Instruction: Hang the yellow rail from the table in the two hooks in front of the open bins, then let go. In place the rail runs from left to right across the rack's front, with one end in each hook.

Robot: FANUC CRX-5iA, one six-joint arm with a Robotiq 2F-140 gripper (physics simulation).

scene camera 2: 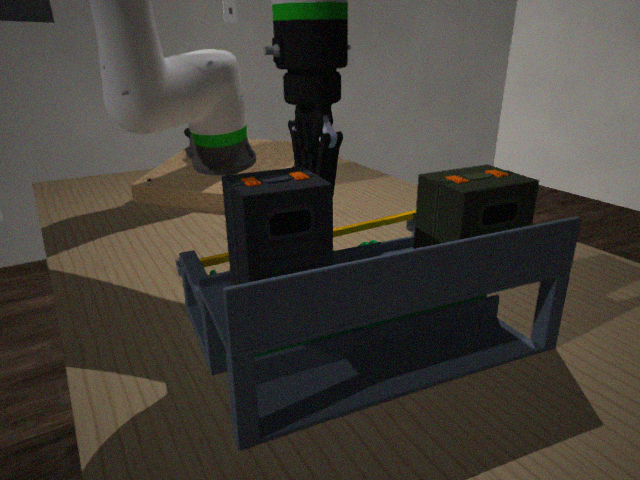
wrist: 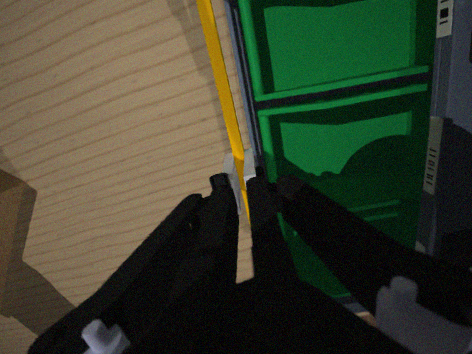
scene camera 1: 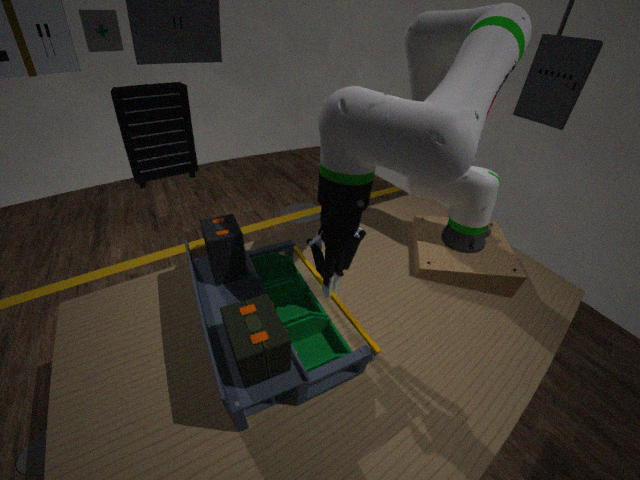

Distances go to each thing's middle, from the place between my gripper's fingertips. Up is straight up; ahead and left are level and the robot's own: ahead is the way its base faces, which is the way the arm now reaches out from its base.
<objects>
Now: hand right at the yellow rail (scene camera 2: pixel 370 224). Round my hand: olive green case (scene camera 2: pixel 455 204) 220 mm ahead, 70 mm to the left, 90 mm above; then dark grey case (scene camera 2: pixel 278 222) 180 mm ahead, 160 mm to the right, 100 mm above.
</objects>
